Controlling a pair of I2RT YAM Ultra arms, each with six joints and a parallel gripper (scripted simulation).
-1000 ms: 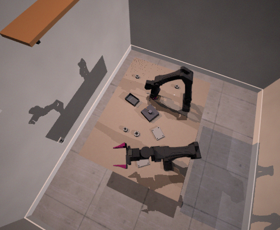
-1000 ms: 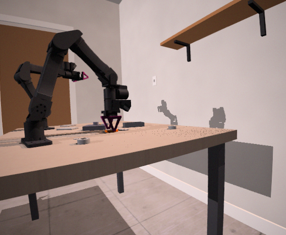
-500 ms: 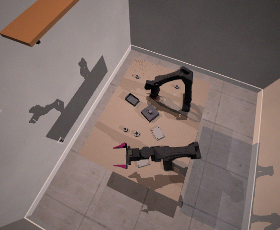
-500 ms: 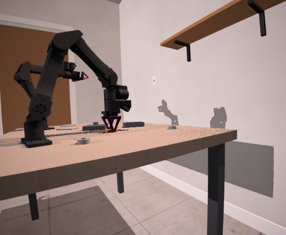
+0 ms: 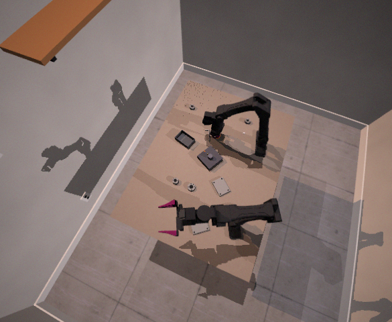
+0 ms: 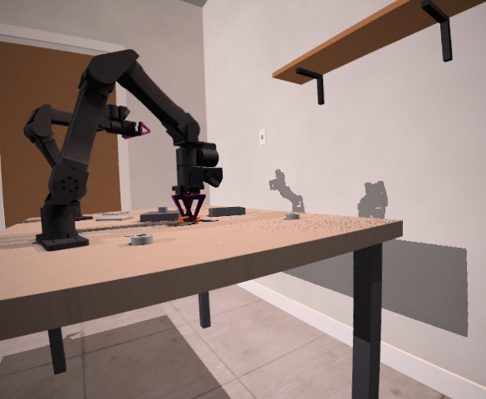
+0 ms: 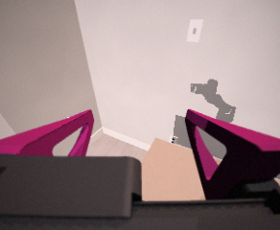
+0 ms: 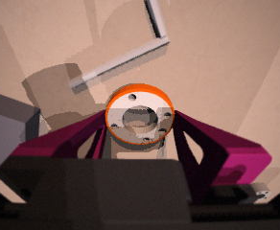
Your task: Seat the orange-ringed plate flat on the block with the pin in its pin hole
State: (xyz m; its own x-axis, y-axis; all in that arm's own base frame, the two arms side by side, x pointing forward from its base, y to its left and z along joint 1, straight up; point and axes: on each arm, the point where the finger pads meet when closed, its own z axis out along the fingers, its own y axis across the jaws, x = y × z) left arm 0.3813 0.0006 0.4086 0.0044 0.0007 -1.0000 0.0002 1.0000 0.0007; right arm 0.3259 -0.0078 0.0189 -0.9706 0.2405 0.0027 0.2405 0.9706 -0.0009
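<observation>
Right now my right hand is 170 mm to the right of the dark block. Also, from my right hand: dark tray (190 mm ahead, 130 mm to the left, 10 mm below); L-shaped metal key (60 mm ahead, 20 mm below).
</observation>
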